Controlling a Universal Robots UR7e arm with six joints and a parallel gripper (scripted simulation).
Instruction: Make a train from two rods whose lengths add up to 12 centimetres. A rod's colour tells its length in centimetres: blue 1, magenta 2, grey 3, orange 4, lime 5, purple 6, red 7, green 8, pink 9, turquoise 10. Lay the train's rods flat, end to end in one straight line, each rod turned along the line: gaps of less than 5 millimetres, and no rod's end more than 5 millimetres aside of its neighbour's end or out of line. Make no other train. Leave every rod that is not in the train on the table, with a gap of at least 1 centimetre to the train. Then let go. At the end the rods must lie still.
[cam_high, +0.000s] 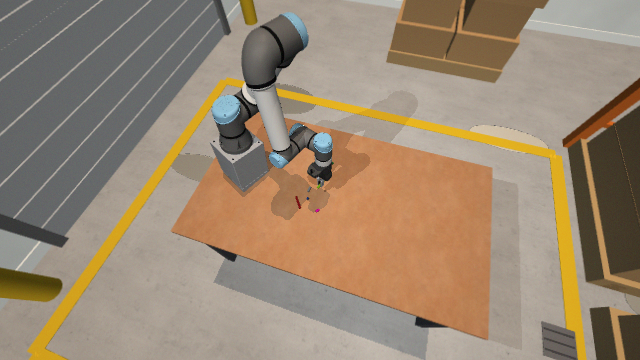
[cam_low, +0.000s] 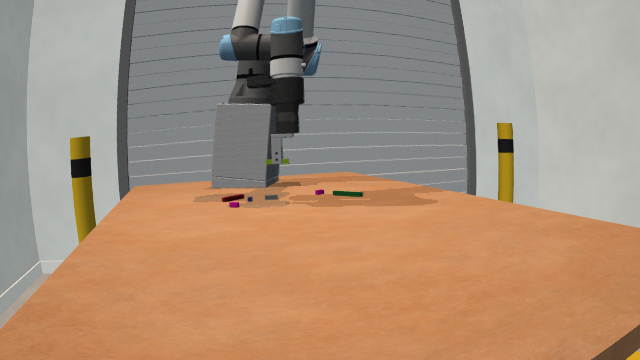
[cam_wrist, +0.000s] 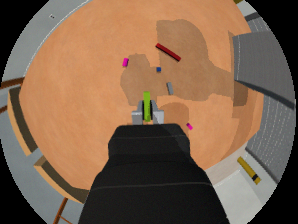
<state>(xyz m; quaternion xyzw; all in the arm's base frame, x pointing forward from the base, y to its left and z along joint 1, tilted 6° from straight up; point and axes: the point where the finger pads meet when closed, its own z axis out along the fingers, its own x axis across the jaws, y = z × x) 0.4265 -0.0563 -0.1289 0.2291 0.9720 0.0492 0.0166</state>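
Now: the grey rod 70 mm behind my hand and 100 mm below it. The rest, counted from my hand: red rod 110 mm behind, 80 mm to the right, 100 mm below; blue rod 60 mm behind, 50 mm to the right, 100 mm below; lime rod 10 mm below.
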